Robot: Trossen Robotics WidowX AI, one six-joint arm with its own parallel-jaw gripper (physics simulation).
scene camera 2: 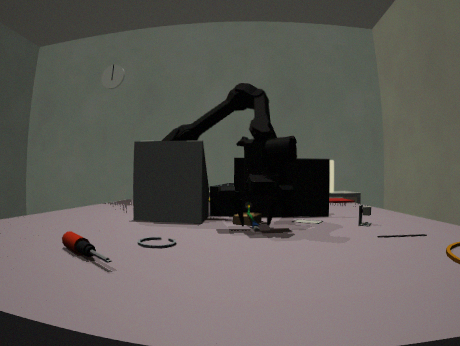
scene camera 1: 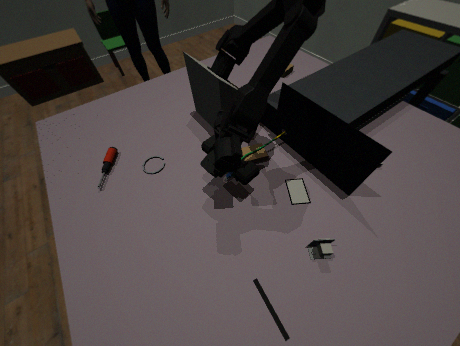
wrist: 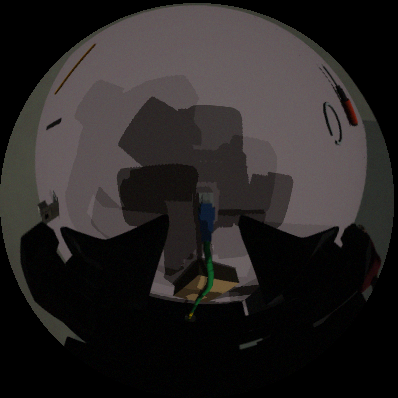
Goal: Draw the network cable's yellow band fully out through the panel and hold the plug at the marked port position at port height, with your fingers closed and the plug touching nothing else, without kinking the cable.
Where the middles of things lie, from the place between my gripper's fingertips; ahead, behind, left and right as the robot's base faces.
Scene:
Right now my hand is right at the blue plug (wrist: 206,211). Round my hand: wooden block (wrist: 194,280): 110 mm to the left, 20 mm behind.

